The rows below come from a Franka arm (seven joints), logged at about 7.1 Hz.
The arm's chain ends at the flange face. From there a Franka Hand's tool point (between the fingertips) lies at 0.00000 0.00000 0.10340 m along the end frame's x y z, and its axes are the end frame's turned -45 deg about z.
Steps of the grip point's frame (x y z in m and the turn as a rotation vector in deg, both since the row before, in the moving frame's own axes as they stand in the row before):
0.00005, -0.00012, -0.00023, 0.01, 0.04, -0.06
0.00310, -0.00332, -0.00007, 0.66, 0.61, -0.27
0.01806, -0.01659, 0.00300, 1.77, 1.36, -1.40
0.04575, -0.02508, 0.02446, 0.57, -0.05, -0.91
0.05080, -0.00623, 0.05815, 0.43, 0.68, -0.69
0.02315, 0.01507, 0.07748, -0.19, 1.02, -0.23
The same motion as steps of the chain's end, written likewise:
-0.00009, -0.00006, -0.00023, 0.04, 0.02, -0.06
-0.00009, -0.00292, -0.00006, 0.90, -0.04, -0.27
0.00161, -0.02051, 0.00308, 2.21, -0.29, -1.40
0.01541, -0.04943, 0.02447, 0.37, -0.44, -0.91
0.03121, -0.03891, 0.05816, 0.78, 0.18, -0.69
0.02548, -0.00465, 0.07750, 0.59, 0.86, -0.23

